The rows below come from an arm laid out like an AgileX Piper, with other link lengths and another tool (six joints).
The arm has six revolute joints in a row. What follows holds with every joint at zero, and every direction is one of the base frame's. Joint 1 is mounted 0.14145 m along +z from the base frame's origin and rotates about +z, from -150 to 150 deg. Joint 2 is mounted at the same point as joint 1 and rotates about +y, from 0 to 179.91 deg. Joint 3 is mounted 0.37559 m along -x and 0.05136 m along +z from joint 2 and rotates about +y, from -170 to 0 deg. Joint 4 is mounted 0.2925 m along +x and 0.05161 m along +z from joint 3 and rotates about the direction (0.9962, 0, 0.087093), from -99.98 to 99.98 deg. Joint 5 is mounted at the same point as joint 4 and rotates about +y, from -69.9 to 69.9 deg. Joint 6 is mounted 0.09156 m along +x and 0.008 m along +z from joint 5 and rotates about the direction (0.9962, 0, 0.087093), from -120 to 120 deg. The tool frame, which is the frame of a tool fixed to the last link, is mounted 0.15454 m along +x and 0.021 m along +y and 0.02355 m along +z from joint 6; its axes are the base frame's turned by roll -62.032, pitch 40.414 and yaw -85.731 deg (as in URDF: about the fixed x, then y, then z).
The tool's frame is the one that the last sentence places.
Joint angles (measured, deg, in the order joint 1, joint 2, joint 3, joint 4, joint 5, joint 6), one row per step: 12.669 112.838 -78.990 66.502 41.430 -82.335; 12.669 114.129 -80.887 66.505 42.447 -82.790; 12.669 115.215 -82.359 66.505 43.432 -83.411; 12.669 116.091 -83.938 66.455 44.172 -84.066; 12.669 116.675 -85.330 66.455 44.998 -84.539; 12.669 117.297 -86.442 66.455 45.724 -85.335; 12.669 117.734 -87.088 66.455 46.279 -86.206; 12.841 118.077 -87.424 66.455 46.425 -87.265; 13.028 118.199 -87.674 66.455 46.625 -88.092; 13.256 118.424 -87.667 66.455 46.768 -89.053; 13.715 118.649 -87.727 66.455 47.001 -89.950; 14.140 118.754 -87.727 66.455 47.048 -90.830; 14.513 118.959 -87.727 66.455 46.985 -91.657; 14.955 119.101 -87.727 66.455 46.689 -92.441; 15.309 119.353 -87.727 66.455 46.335 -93.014; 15.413 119.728 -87.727 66.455 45.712 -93.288
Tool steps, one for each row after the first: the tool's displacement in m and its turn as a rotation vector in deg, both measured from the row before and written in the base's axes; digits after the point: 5 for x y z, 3 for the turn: 0.00568 0.00415 0.00009 0.309 -0.422 1.086; 0.00355 0.00352 -0.00091 0.184 -0.349 1.160; 0.00452 0.00297 0.00166 0.116 -0.818 1.004; 0.00304 0.00289 0.00362 0.269 -0.741 0.946; 0.00217 0.00239 0.00112 0.051 -0.726 1.047; 0.00068 0.00158 -0.00023 -0.087 -0.595 0.947; -0.00005 0.00222 -0.00160 -0.316 -0.725 0.885; -0.00091 0.00233 0.00026 -0.188 -0.657 0.814; -0.00184 0.00240 -0.00265 -0.326 -0.437 0.883; -0.00323 0.00482 -0.00213 -0.255 -0.413 1.154; -0.00271 0.00408 -0.00135 -0.283 -0.551 0.958; -0.00187 0.00343 -0.00246 -0.319 -0.468 0.786; -0.00141 0.00371 -0.00191 -0.356 -0.611 0.641; -0.00052 0.00284 -0.00306 -0.338 -0.372 0.388; 0.00221 0.00013 -0.00444 -0.363 -0.157 -0.250
